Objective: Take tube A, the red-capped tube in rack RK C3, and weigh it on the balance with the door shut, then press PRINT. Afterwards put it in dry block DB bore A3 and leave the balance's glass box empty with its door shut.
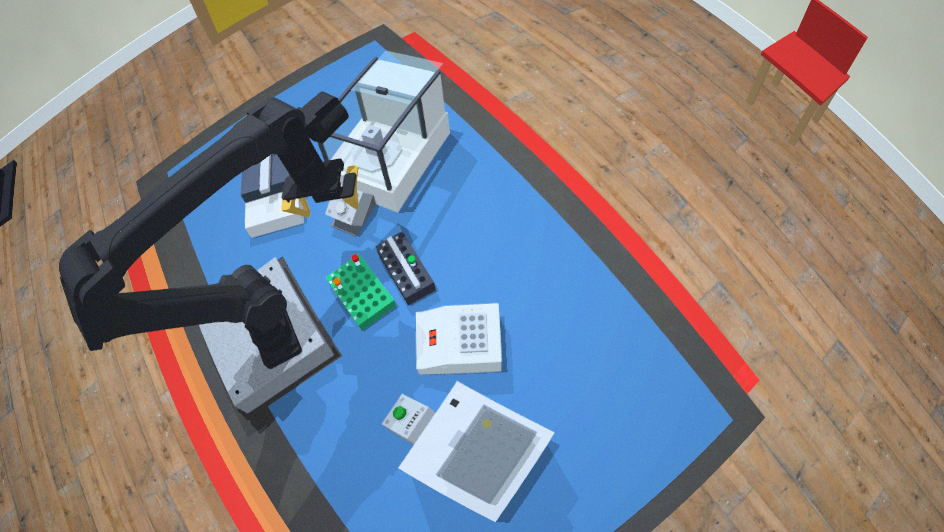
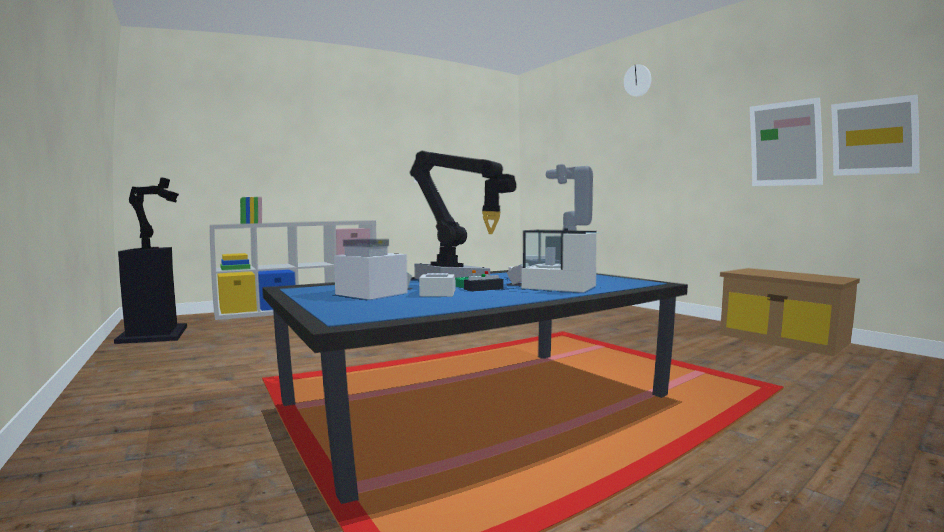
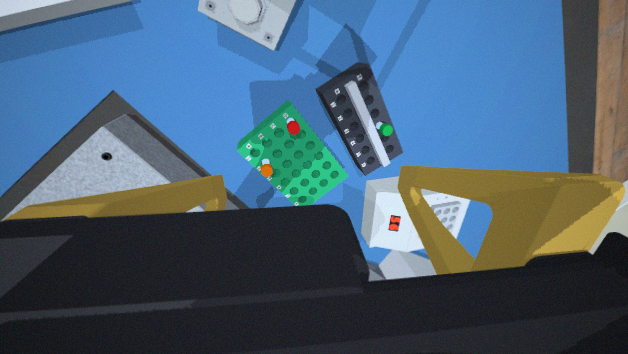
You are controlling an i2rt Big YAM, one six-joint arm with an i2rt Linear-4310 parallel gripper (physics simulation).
Scene:
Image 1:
gripper: 332,210
balance door: 397,77
green-button box: 408,418
white device with grey lid: 475,451
PRINT button box: 347,219
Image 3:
gripper: 314,181
white device with grey lid: 397,264
PRINT button box: 265,30

